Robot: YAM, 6 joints.
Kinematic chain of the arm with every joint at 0, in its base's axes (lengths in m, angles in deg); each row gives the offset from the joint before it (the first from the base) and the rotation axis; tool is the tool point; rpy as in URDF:
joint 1: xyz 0 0 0.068 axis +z
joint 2: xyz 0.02 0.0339 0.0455 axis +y
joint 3: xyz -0.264 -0.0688 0 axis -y
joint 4: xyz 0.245 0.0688 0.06 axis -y
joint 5: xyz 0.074 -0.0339 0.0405 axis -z
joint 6: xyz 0.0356 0 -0.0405 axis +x
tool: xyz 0 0 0 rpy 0 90 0
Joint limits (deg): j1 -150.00..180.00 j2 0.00..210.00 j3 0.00..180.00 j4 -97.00..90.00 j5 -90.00..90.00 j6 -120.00..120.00
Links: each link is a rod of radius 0.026 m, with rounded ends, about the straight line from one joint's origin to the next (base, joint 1, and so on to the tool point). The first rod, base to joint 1, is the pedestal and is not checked.
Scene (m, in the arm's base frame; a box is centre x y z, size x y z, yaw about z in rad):
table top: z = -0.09
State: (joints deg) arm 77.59 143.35 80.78 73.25 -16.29 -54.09
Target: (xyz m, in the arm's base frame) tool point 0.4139 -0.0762 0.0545
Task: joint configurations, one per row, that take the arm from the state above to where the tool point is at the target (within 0.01 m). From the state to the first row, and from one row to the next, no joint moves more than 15 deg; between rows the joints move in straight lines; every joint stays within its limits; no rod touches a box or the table.
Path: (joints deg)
1: 62.78 142.25 76.70 73.72 -15.18 -54.09
2: 47.98 141.14 72.61 74.19 -14.07 -54.09
3: 33.17 140.04 68.53 74.66 -12.96 -54.09
4: 18.37 138.93 64.44 75.13 -11.85 -54.09
5: 3.56 137.83 60.36 75.60 -10.73 -54.09
6: -11.24 136.73 56.28 76.08 -9.62 -54.09

